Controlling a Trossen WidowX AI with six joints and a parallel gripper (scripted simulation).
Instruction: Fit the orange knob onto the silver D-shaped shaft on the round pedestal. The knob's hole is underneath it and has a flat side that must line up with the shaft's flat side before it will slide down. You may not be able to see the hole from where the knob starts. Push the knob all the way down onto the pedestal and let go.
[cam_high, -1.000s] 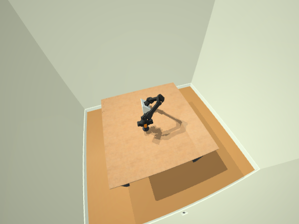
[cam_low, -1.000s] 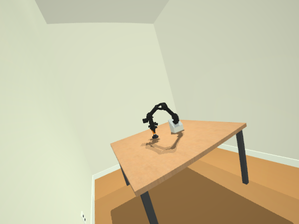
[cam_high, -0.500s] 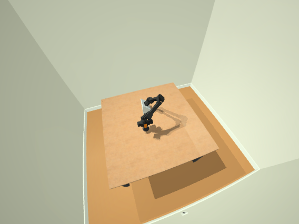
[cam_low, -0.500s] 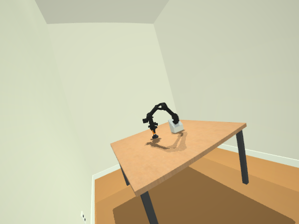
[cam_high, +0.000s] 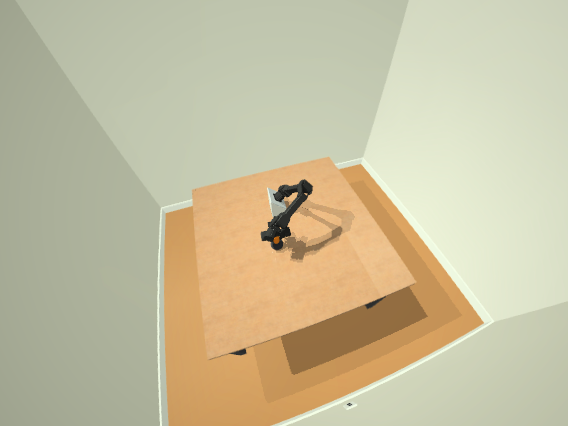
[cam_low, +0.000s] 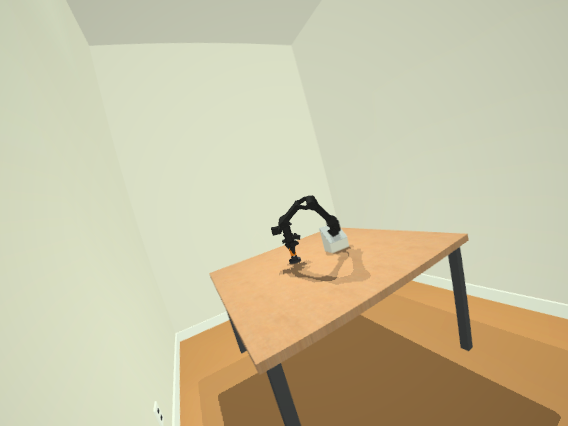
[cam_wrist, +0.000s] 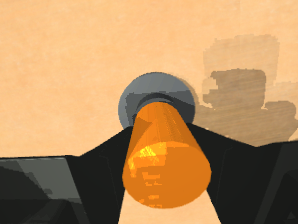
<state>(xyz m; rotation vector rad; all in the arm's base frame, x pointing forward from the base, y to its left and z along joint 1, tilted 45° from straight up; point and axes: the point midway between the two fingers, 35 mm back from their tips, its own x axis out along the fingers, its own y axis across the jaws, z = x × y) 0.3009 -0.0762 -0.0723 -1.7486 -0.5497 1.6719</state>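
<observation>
The pedestal lies 3 cm below my gripper tip. Round my gripper tip: orange knob (3 cm above).
</observation>
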